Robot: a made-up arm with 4 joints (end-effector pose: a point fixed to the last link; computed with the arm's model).
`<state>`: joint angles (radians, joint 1 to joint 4).
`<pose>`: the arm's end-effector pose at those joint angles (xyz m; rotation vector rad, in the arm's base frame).
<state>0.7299 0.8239 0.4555 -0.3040</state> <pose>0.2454 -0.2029 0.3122 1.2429 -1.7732 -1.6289</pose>
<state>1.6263 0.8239 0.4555 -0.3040</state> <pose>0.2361 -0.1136 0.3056 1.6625 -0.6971 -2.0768</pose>
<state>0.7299 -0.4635 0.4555 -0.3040</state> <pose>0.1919 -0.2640 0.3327 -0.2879 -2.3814 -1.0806</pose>
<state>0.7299 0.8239 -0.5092 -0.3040</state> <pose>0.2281 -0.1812 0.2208 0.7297 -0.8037 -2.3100</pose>
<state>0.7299 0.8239 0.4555 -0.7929</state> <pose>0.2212 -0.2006 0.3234 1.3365 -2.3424 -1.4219</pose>
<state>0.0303 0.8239 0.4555 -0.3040</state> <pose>0.2240 -0.2517 0.3594 0.7581 -2.4022 -1.0741</pose>
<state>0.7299 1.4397 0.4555 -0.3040</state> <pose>0.2475 -0.1649 0.3307 1.8862 -1.2123 -1.6998</pose>
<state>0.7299 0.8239 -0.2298 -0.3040</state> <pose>0.2400 -0.1933 0.2439 0.8943 -1.1026 -2.1604</pose>
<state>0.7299 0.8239 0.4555 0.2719</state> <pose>0.2656 -0.1948 0.2896 1.0797 -1.1159 -1.7364</pose>
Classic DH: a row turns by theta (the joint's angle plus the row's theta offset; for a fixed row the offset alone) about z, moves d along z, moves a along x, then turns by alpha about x. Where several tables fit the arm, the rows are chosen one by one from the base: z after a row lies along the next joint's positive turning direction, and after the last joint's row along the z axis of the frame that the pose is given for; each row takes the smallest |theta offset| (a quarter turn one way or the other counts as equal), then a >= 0, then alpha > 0; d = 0 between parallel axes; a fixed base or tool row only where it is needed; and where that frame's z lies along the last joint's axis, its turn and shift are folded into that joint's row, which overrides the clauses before.
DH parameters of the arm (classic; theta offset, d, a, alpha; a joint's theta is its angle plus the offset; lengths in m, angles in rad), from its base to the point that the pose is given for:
base (fixed): -1.4229 0.2887 0.184 -1.0299
joint 1: 0.3204 0.1347 0.0408 0.5452
joint 2: -0.8026 -0.0444 0.0112 1.7739
joint 3: 0.836 -0.1073 0.0459 -2.5247
joint 4: -1.0085 -0.0622 0.0267 1.535
tool (fixed): -1.2054 -0.0485 0 0

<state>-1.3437 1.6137 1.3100 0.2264</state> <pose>0.1985 -0.1480 0.4140 0.2456 -2.2289 0.4657</pose>
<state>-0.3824 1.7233 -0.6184 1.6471</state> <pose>0.1970 -0.1677 0.2200 0.2065 0.9441 -1.5230</pose>
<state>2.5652 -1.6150 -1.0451 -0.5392</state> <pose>0.0717 -0.1919 0.2589 -0.8627 -0.9151 -1.9233</pose>
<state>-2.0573 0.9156 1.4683 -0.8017</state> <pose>0.1704 -0.1578 0.3718 -0.5339 -1.1094 2.1877</pose>
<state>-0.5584 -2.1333 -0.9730 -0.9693</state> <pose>0.0736 -0.1310 0.3279 1.3720 0.5766 -0.8294</pose>
